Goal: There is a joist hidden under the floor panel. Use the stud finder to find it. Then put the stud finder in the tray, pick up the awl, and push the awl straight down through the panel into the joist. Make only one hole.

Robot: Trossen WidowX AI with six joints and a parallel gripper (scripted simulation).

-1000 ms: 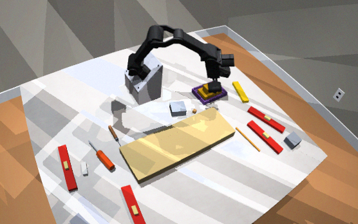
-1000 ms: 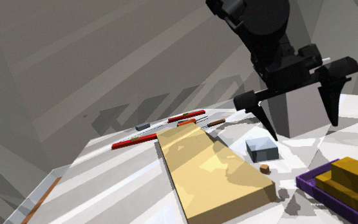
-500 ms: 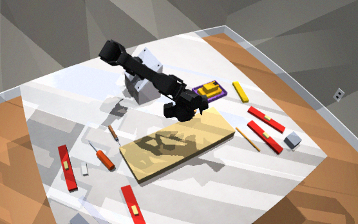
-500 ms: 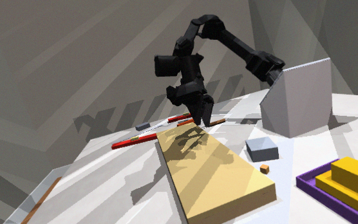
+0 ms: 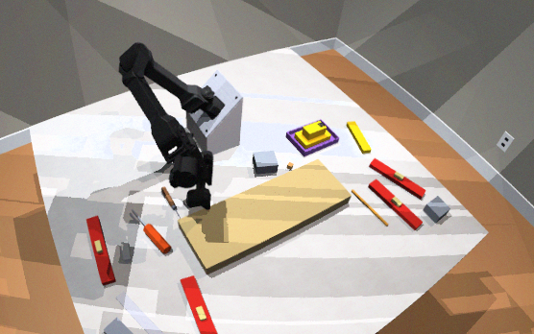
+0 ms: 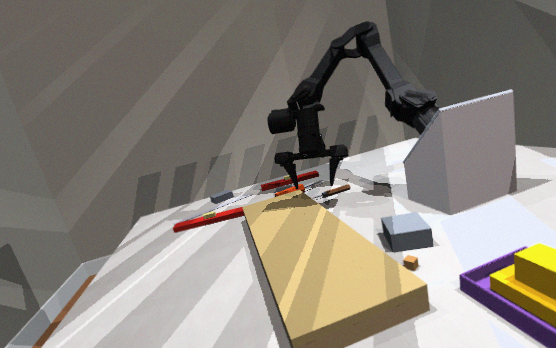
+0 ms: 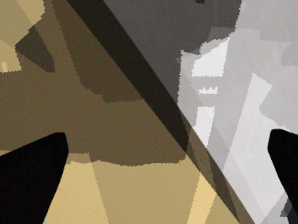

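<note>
My gripper tip is 90 mm to the left of the awl, 70 mm past it and 60 mm above it. The rest, counted from my gripper tip: small brown cube 320 mm to the left, 60 mm below, 20 mm behind; orange-handled screwdriver 200 mm to the right, 60 mm below, 50 mm behind; purple tray 480 mm to the left, 80 mm behind, 60 mm below.
</note>
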